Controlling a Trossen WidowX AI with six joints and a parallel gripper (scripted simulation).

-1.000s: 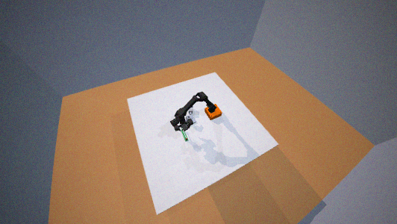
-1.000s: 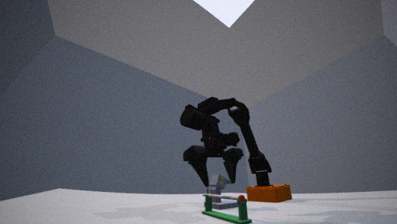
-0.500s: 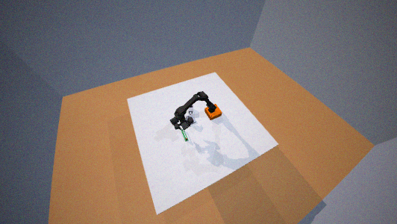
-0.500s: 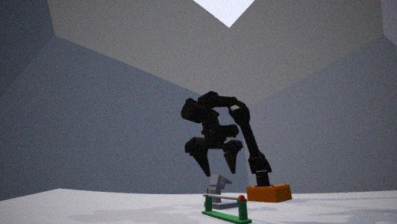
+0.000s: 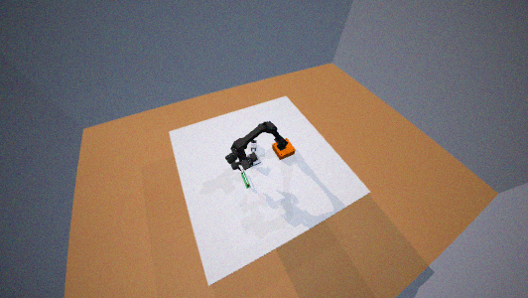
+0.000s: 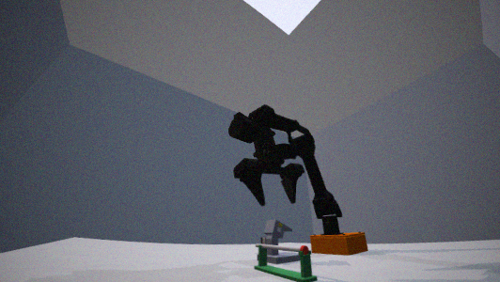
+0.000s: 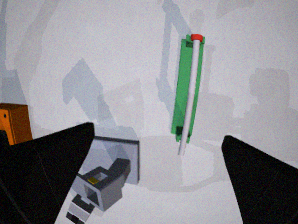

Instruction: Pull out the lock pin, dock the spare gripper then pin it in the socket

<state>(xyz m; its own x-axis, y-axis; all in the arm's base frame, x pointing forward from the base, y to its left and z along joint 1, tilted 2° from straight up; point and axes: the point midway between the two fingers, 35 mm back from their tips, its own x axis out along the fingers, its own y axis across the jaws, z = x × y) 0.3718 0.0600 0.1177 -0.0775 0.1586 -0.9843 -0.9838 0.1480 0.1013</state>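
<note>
Right now my gripper tip is 180 mm past the spare gripper, 210 mm to the left of it and 100 mm above it. The rest, counted from my gripper tip: grey mount: 100 mm behind, 90 mm to the right, 80 mm below; green cradle: 30 mm ahead, 20 mm to the left, 110 mm below.
</note>
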